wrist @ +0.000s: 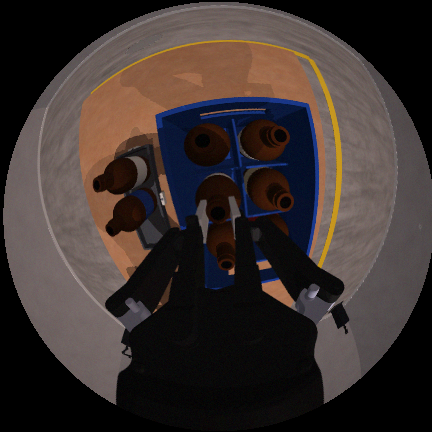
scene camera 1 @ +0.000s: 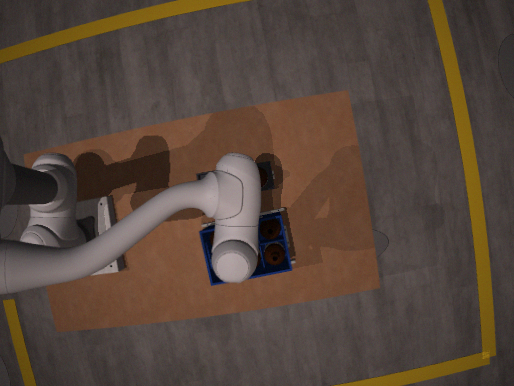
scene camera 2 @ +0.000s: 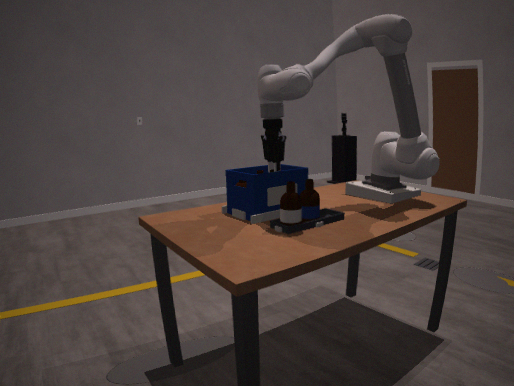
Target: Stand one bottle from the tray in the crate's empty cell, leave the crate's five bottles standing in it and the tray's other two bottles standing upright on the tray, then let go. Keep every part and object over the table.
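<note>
The gripper (scene camera 2: pixel 274 166) (wrist: pixel 218 206) points down at the blue crate (scene camera 1: pixel 206 258) (scene camera 2: pixel 243 194) (wrist: pixel 235 101), shut on the neck of a brown bottle (wrist: pixel 215 189). The held bottle is inside the crate's middle cell on the tray side and looks roughly upright; whether its base touches the crate floor is hidden. Around it stand the crate's other bottles (wrist: pixel 206 142) (wrist: pixel 259 141) (wrist: pixel 267 187) (wrist: pixel 222 242) (wrist: pixel 278 226), the last partly hidden by a finger. A white-labelled bottle (scene camera 2: pixel 291 209) (wrist: pixel 121 175) and a blue-labelled bottle (scene camera 2: pixel 310 201) (wrist: pixel 131 214) stand upright on the dark tray (scene camera 2: pixel 332 217) (wrist: pixel 156 234).
The wooden table (scene camera 1: pixel 330 200) (scene camera 2: pixel 200 245) carries the crate, the tray beside it and the arm's white base plate (scene camera 1: pixel 104 215) (scene camera 2: pixel 370 192). The arm (scene camera 1: pixel 145 220) (scene camera 2: pixel 325 55) reaches over the table and hides part of the crate in scene camera 1.
</note>
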